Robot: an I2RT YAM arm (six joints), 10 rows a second.
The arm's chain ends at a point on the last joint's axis. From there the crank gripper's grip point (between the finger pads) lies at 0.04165 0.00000 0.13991 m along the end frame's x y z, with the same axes.
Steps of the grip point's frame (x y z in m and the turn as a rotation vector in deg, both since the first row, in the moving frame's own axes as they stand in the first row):
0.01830, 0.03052, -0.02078, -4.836, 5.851, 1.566
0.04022, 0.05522, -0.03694, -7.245, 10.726, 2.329
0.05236, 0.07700, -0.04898, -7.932, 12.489, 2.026
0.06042, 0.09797, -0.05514, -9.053, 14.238, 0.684
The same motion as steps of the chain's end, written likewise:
0.00445, 0.01760, -0.01527, -4.836, 5.851, 1.566
0.01538, 0.03597, -0.02555, -7.245, 10.726, 2.329
0.02356, 0.05648, -0.03526, -7.932, 12.489, 2.026
0.02756, 0.07630, -0.03888, -9.053, 14.238, 0.684

